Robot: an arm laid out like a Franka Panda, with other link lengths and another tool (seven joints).
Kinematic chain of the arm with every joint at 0, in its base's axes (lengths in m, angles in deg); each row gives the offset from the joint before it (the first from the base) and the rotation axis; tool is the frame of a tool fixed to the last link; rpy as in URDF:
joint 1: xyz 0 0 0.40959 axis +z
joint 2: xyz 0 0 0 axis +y
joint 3: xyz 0 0 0.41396 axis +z
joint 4: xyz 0.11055 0 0 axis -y
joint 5: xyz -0.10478 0 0.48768 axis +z
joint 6: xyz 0 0 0 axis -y
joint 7: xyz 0.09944 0 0 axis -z
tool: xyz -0.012 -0.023 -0.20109 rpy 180 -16.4 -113
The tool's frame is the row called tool.
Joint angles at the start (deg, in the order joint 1, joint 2, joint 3, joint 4, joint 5, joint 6, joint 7):
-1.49 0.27 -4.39 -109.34 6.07 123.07 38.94
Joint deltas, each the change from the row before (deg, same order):
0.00 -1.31 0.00 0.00 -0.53 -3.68 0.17
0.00 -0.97 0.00 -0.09 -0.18 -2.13 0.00
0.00 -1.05 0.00 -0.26 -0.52 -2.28 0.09
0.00 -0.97 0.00 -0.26 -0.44 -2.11 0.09
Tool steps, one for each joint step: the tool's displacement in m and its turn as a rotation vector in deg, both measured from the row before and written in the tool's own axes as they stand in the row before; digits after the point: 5 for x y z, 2 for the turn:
0.01456 0.00612 -0.00858 -0.77 2.24 -0.43
0.00980 0.00431 -0.00620 -0.48 1.13 -0.30
0.01165 0.00432 -0.00466 -0.31 1.49 -0.29
0.01106 0.00419 -0.00376 -0.33 1.39 -0.24

